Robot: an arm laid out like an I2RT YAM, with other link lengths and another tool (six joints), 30 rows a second.
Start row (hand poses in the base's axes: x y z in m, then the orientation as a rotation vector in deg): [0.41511 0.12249 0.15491 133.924 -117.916 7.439]
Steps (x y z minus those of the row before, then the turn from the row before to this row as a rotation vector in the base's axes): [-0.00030 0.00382 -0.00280 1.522 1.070 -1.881]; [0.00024 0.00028 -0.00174 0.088 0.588 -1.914]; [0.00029 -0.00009 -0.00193 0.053 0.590 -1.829]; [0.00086 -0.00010 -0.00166 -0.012 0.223 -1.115]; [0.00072 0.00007 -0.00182 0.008 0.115 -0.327]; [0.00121 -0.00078 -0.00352 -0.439 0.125 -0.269]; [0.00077 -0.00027 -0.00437 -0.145 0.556 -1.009]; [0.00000 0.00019 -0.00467 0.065 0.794 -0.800]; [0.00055 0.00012 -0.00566 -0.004 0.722 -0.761]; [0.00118 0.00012 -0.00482 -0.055 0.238 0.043]
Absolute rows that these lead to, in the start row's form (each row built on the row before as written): [0.41481 0.12631 0.15211 132.311 -120.397 4.594]; [0.41505 0.12659 0.15037 130.033 -122.328 3.787]; [0.41534 0.12650 0.14844 127.799 -124.101 3.018]; [0.41620 0.12640 0.14678 126.464 -125.207 2.752]; [0.41692 0.12647 0.14496 126.054 -125.509 2.606]; [0.41813 0.12569 0.14144 125.472 -125.514 2.935]; [0.41890 0.12542 0.13707 124.024 -126.238 2.444]; [0.41890 0.12561 0.13240 122.803 -126.702 1.476]; [0.41945 0.12573 0.12674 121.620 -127.116 0.668]; [0.42063 0.12585 0.12192 121.529 -126.914 0.478]
